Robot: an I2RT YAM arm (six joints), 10 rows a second.
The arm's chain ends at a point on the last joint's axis. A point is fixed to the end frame.
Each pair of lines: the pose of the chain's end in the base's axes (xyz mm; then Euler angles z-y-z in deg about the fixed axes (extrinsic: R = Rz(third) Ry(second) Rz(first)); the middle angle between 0 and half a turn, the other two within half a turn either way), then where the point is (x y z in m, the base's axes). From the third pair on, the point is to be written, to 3 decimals.
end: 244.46, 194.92, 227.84, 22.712, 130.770, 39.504
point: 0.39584 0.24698 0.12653
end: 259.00, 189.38, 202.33, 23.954, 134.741, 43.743
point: 0.40047 0.24647 0.09001
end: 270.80, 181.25, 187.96, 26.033, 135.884, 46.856
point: 0.407 0.243 0.071
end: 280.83, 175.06, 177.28, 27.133, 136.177, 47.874
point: 0.415 0.238 0.059
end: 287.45, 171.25, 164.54, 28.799, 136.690, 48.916
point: 0.419 0.234 0.044
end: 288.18, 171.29, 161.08, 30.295, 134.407, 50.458
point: 0.421 0.240 0.045
